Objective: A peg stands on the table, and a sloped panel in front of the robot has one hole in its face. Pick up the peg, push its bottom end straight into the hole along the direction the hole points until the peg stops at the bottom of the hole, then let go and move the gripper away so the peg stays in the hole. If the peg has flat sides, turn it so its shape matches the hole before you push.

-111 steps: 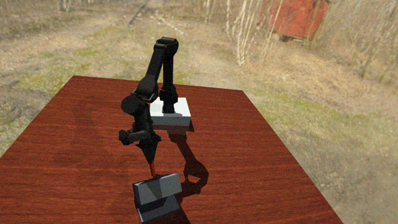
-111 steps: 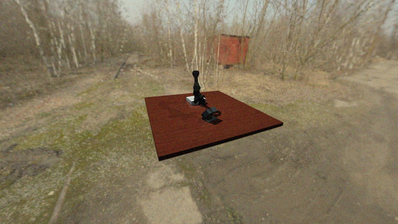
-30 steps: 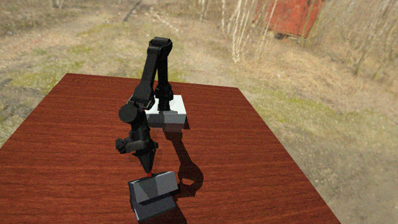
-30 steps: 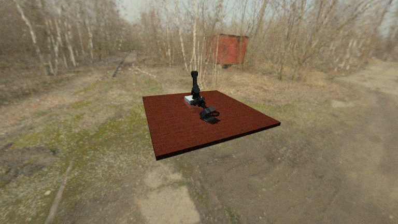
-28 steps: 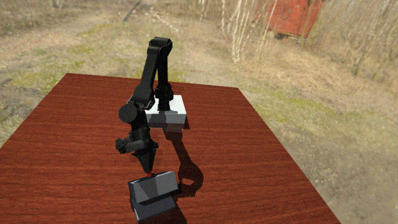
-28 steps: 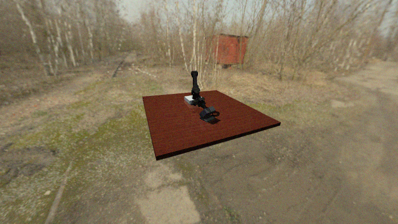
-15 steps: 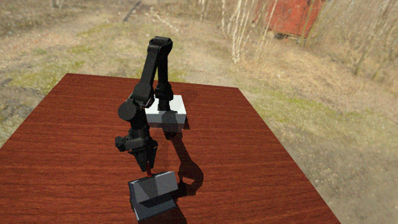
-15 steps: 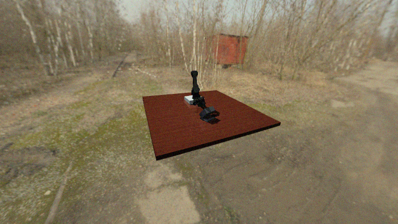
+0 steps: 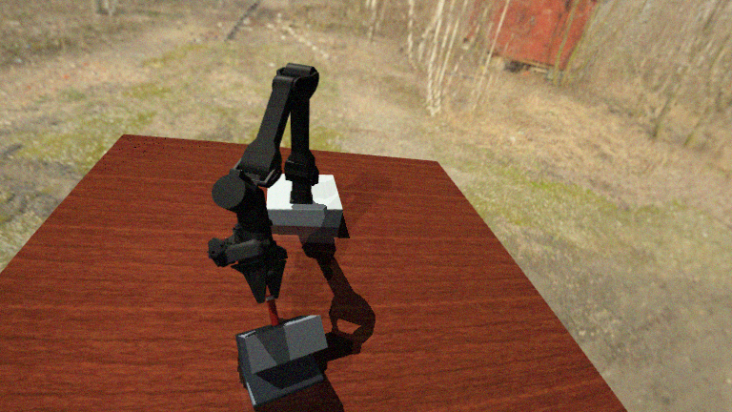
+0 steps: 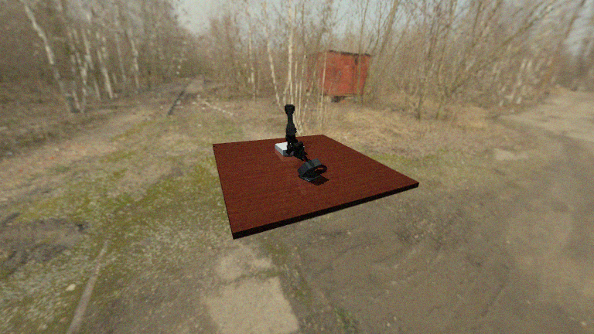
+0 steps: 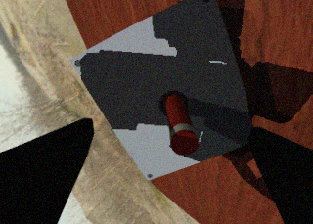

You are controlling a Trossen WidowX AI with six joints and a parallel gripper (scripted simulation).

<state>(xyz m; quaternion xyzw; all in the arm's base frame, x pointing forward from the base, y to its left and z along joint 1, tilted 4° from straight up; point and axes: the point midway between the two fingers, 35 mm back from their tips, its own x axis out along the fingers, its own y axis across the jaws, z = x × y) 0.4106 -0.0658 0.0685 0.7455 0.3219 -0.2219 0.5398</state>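
My gripper tip is now 10 mm short of the red round peg, 10 mm to the right of it and 10 mm above it. From my gripper tip the other things lie so: grey sloped panel (50 mm ahead, 20 mm to the left, 50 mm below).
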